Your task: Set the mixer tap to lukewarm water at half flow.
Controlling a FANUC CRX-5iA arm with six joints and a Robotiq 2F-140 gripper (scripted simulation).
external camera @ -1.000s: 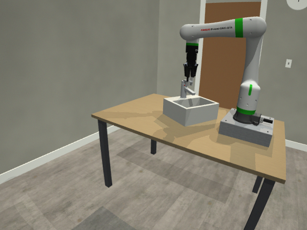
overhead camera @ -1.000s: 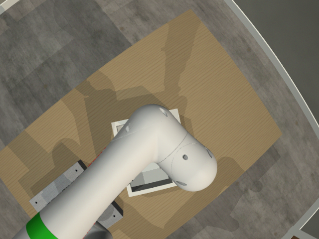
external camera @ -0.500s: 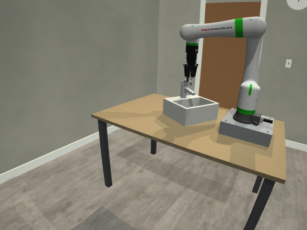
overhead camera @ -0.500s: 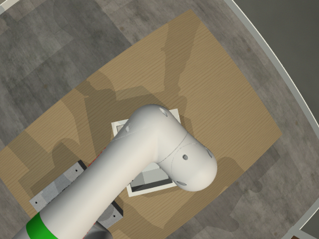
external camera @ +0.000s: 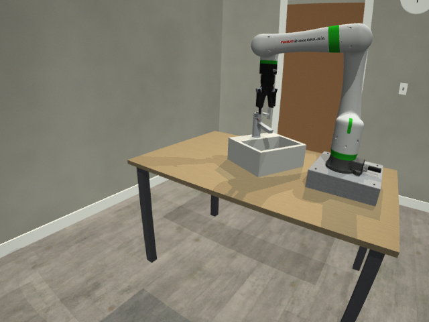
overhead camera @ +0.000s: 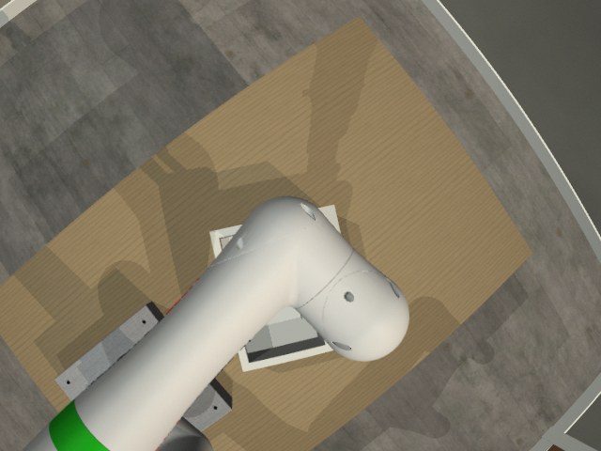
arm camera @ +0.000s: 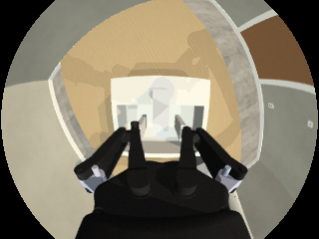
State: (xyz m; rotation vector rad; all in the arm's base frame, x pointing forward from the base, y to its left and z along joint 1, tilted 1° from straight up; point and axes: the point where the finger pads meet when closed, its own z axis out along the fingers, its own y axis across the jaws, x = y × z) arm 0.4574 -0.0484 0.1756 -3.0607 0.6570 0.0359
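Right now the lever is 2 cm ahead of my hand and 1 cm to the right of it. The rest, counted from my hand: white basin: 24 cm below, 5 cm behind, 2 cm to the left; then mixer tap: 5 cm below, 4 cm ahead, 2 cm to the right.
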